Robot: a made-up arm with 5 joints.
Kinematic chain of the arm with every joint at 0, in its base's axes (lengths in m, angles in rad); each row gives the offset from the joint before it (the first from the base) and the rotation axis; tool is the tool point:
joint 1: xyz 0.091 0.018 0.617 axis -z
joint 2: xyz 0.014 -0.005 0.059 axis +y
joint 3: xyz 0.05 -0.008 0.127 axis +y
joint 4: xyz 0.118 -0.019 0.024 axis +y
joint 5: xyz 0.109 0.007 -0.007 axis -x
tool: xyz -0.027 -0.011 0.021
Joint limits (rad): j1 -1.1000..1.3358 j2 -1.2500..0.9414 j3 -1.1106..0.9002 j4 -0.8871..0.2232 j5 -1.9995..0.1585
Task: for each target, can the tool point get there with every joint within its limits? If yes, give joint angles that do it. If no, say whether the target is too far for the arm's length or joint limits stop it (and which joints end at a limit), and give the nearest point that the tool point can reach.
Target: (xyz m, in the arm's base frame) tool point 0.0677 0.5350 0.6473
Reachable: no: too far | nearest point 0.2768 0.3113 0.6690 | short by 0.307 m
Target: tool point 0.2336 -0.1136 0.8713
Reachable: yes | joints 0.5235 -0.5252 0.3582 -0.3063 -1.8162
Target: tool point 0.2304 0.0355 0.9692
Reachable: yes | joints -0.4317 -0.3867 -0.1485 -0.5239 -0.3436
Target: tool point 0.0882 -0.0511 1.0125
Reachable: yes | joints 1.0614 -0.3089 -0.8688 -0.0688 -0.0078
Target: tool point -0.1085 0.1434 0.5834
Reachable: no: joint limits stop it (at a limit: joint 2, joint 3, joint 4, joint 5) | nearest point -0.1404 0.1634 0.8054 | short by 0.225 m
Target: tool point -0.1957 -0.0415 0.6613
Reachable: no: joint limits stop it (at a limit: joint 2, joint 3, joint 4, joint 5) | nearest point -0.1766 -0.0375 0.8054 | short by 0.145 m
